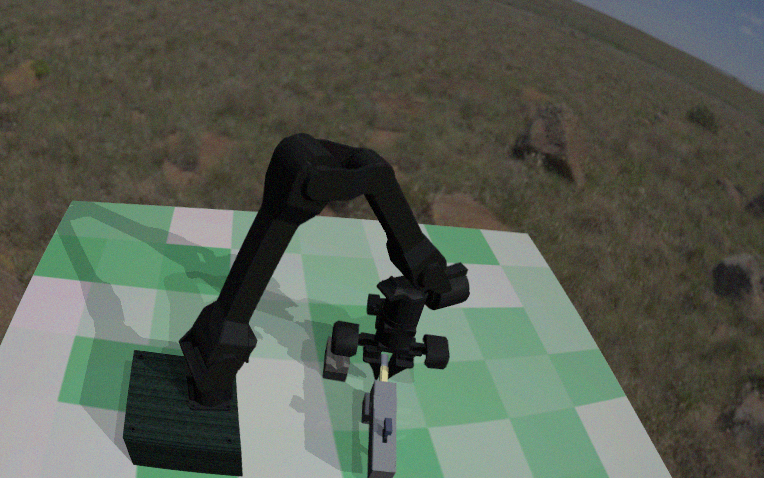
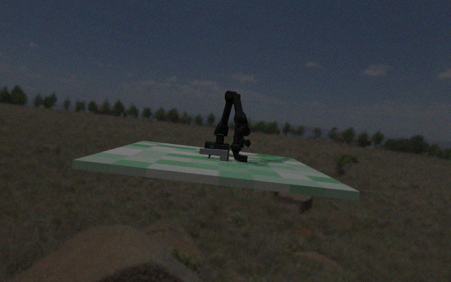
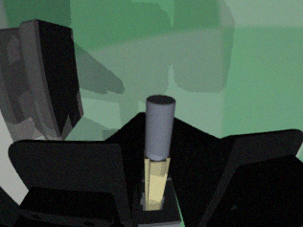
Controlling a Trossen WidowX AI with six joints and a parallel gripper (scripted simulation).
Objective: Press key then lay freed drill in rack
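The rack is 60 mm behind my gripper tip and 50 mm to the left of it. Round my gripper tip: blue key (150 mm to the right, 50 mm behind, 30 mm above); then drill (40 mm to the right, 30 mm above, 10 mm behind); then grey housing block (130 mm to the right, 40 mm behind, 20 mm above).
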